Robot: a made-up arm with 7 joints. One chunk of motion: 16 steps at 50 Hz.
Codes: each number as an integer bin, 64 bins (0 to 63) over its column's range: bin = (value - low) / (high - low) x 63, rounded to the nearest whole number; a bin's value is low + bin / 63 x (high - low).
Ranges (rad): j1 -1.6..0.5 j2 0..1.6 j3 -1.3..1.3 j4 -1.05..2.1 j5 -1.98..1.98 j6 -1.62..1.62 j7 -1.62..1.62
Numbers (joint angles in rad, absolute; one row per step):
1: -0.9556 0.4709 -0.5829 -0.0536 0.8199 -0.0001 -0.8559
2: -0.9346 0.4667 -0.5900 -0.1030 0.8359 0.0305 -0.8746
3: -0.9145 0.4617 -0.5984 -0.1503 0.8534 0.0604 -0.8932
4: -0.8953 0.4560 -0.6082 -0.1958 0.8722 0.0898 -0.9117
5: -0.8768 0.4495 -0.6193 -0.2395 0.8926 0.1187 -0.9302
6: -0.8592 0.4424 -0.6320 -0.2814 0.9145 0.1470 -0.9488
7: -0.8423 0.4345 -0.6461 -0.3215 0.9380 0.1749 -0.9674
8: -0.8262 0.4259 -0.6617 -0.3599 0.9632 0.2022 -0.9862
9: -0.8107 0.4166 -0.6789 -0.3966 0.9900 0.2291 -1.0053
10: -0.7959 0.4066 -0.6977 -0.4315 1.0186 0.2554 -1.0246
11: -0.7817 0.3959 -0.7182 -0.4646 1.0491 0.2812 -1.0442
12: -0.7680 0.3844 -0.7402 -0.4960 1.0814 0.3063 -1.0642
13: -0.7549 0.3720 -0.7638 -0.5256 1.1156 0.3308 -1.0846
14: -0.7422 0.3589 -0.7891 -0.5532 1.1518 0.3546 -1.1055
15: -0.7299 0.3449 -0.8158 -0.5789 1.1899 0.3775 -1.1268
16: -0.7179 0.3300 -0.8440 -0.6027 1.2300 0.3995 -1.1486
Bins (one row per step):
1: 19 19 17 20 45 31 15
2: 20 18 17 19 45 32 14
3: 21 18 17 18 45 33 14
4: 21 18 17 17 45 33 14
5: 22 18 16 16 46 34 13
6: 22 17 16 15 46 34 13
7: 23 17 16 15 46 35 13
8: 23 17 15 14 47 35 12
9: 24 16 15 13 47 36 12
10: 24 16 15 12 48 36 12
11: 25 16 14 12 48 37 11
12: 25 15 14 11 49 37 11
13: 25 15 13 10 49 38 10
14: 26 14 12 10 50 38 10
15: 26 14 12 9 50 39 10
16: 26 13 11 9 51 39 9

